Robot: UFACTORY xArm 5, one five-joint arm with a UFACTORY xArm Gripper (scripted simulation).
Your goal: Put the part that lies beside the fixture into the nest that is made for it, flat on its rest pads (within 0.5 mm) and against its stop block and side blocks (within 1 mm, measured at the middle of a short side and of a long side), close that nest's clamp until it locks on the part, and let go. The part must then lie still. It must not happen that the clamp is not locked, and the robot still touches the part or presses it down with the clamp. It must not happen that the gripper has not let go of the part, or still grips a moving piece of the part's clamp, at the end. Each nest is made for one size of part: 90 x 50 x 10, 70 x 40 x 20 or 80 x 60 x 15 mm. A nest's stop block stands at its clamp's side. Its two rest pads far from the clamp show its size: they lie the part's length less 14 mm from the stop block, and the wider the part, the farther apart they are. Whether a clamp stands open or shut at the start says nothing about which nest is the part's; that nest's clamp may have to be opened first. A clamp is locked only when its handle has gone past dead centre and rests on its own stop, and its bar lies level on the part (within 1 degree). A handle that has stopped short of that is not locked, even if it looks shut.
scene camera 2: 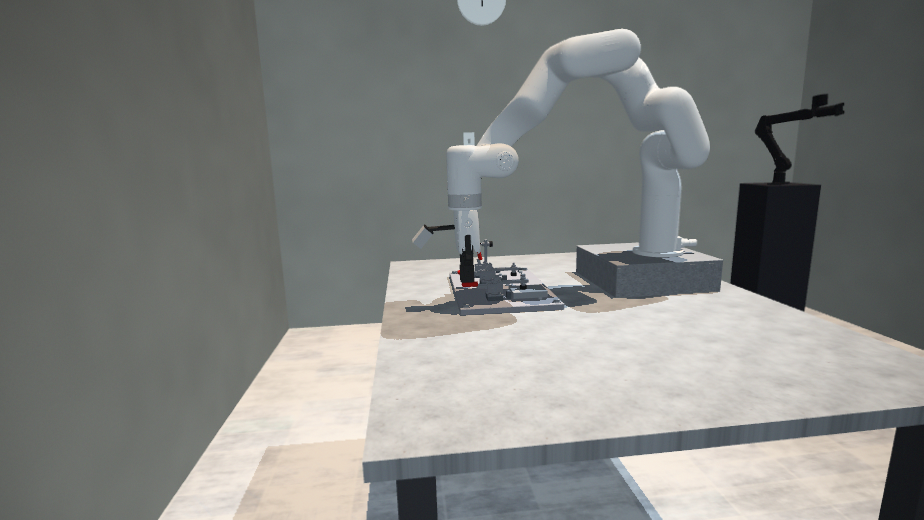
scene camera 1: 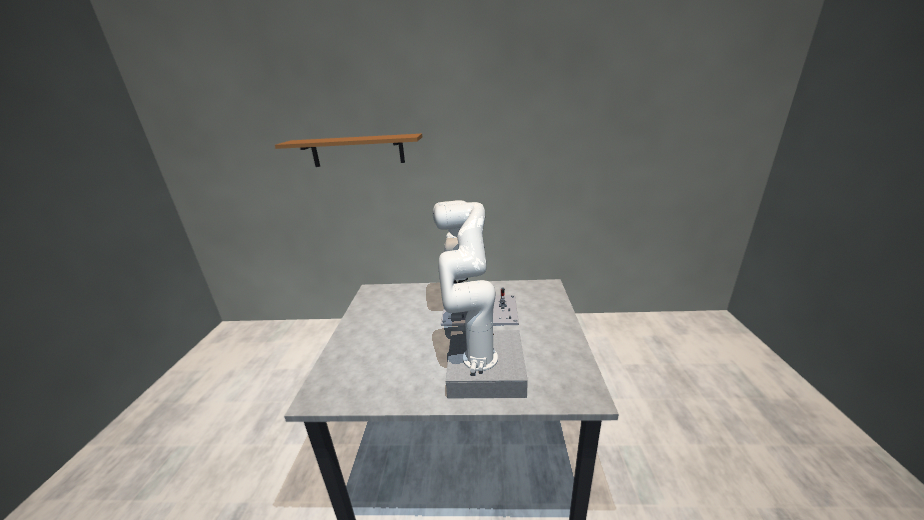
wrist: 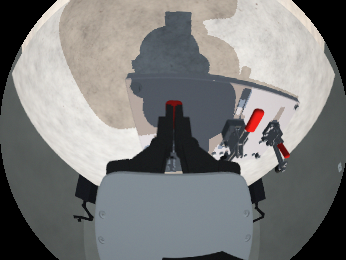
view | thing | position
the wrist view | my gripper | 173, 114
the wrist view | grey fixture plate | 208, 101
